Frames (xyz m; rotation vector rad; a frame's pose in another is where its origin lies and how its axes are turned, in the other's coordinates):
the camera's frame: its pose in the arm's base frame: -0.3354 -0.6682 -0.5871 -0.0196 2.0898 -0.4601
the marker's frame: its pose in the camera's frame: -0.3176 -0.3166 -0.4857 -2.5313 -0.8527 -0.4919
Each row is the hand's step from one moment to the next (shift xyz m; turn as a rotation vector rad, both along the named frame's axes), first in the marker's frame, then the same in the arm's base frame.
Working: the marker's frame: its pose in the arm's base frame: -0.6183 -0.7471 0.0051 -1.7018 0.5352 1.7264

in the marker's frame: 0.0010 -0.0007 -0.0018 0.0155 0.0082 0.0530
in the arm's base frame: 0.0018 -0.0006 -0.0010 -0.0431 0.0332 -0.0125
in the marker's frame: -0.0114 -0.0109 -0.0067 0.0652 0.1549 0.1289
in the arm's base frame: 0.0118 0.0013 0.0124 -0.1966 -0.0104 -0.0780
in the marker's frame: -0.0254 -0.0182 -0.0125 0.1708 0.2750 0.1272
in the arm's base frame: 0.0203 0.0002 0.0268 -0.2730 -0.0795 -0.2004
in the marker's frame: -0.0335 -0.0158 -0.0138 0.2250 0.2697 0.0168
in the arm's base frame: 0.0192 -0.0037 0.0344 -0.1869 -0.1429 -0.2613
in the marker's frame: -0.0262 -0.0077 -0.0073 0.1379 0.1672 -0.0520
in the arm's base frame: 0.0093 -0.0038 0.0264 -0.0709 -0.1318 -0.1651
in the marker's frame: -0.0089 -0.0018 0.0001 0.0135 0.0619 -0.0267
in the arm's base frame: 0.0007 -0.0001 0.0091 -0.0228 -0.0600 -0.0247
